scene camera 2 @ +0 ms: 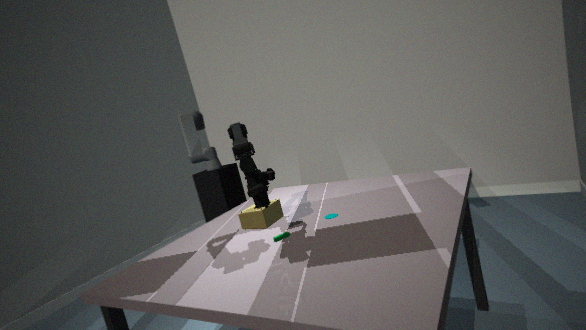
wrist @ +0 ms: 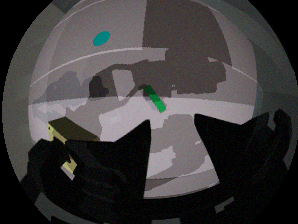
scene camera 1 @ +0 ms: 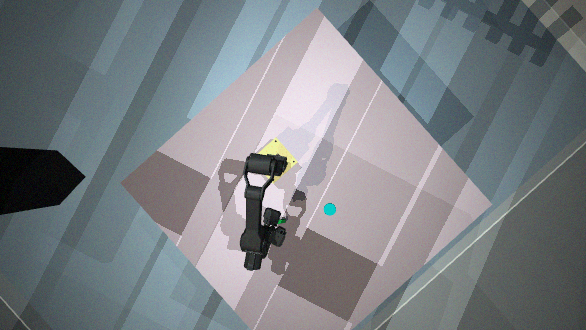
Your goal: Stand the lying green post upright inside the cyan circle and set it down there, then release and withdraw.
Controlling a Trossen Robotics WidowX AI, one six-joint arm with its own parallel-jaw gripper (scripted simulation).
In view: the gripper (scene camera 2: 268,206).
The gripper shows as well in the wrist view (wrist: 172,120).
